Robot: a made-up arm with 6 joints.
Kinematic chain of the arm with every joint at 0, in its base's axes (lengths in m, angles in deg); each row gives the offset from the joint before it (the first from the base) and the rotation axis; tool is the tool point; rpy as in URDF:
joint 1: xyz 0 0 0.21 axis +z
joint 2: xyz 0 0 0 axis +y
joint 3: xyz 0.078 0 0.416 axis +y
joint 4: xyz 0.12 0 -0.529 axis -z
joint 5: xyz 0 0 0 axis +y
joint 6: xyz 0.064 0 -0.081 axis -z
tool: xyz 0 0 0 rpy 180 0 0
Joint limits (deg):
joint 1: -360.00..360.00
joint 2: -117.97..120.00
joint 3: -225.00..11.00
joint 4: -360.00..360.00
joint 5: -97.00..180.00
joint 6: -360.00..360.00
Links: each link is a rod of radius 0.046 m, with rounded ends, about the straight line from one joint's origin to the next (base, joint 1, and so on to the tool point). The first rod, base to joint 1, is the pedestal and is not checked.
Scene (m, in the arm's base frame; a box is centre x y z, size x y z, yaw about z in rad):
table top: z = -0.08
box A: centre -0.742 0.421 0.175 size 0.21 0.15 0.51 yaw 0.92
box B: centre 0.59 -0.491 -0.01 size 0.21 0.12 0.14 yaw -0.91
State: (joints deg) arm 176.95 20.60 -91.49 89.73 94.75 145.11
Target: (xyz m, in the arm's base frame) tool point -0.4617 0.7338 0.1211
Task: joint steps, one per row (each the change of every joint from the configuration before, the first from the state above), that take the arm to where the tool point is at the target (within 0.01 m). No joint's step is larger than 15 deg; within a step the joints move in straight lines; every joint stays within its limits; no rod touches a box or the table.
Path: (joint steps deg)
1: -13.36 -2.98 3.11 5.18 -8.42 4.76
2: -13.37 -2.98 3.12 5.17 -8.41 4.77
3: -13.36 -2.97 3.11 5.18 -8.42 4.76
4: -13.36 -2.98 3.12 5.18 -8.41 4.77
5: -13.37 -2.98 3.11 5.18 -8.42 4.76
6: -13.36 -2.98 3.12 5.17 -8.42 4.77
7: -13.36 -2.98 3.11 5.18 -8.41 4.76
8: 8.43 11.28 -5.30 -8.84 12.47 -8.34
9: 8.44 11.27 -5.30 -8.84 12.47 -8.34
10: 8.43 11.28 -5.30 -8.83 12.47 -8.33
11: 8.44 11.28 -5.30 -8.84 12.47 -8.34

